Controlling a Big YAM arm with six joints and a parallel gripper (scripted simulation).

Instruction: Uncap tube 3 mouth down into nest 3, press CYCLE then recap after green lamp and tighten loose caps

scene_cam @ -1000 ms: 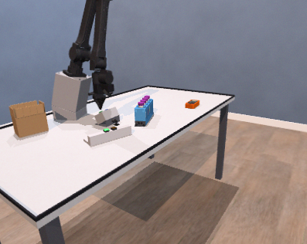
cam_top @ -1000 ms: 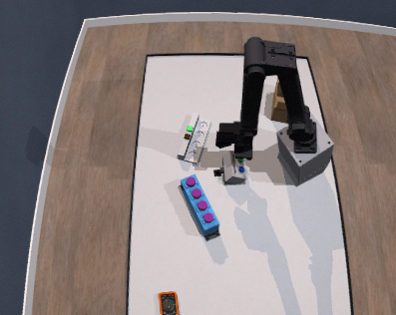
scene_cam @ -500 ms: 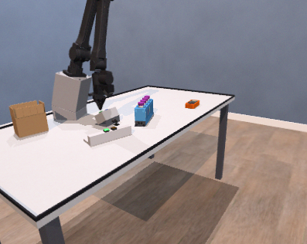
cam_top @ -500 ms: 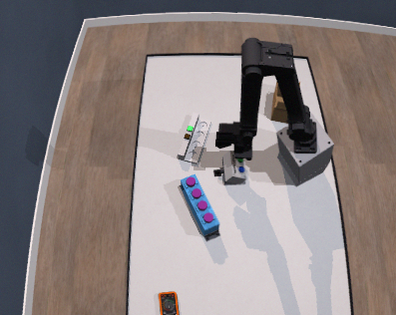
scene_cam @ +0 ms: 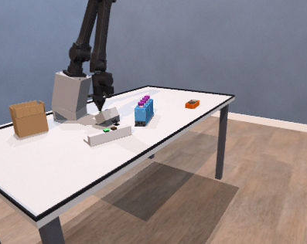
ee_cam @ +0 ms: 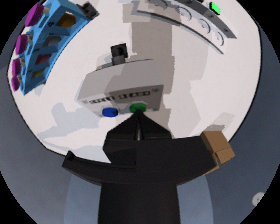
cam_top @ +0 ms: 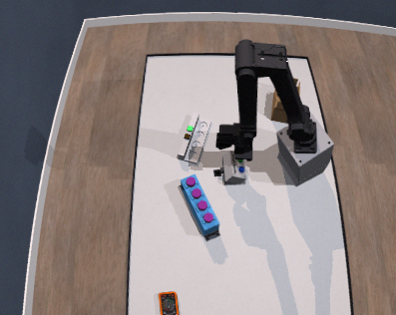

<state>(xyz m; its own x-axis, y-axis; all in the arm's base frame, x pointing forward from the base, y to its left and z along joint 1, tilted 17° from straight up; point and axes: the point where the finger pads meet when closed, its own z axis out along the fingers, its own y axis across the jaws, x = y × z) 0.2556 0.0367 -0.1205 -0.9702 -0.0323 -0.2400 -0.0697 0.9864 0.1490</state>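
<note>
The green key is 10 mm below my hand. The rest, counted from my hand: cardboard box: 180 mm behind, 330 mm to the right, 10 mm below; then grey key housing: 20 mm ahead, 30 mm to the left, 20 mm below; then blue key: 50 mm to the left, 10 mm below.
</note>
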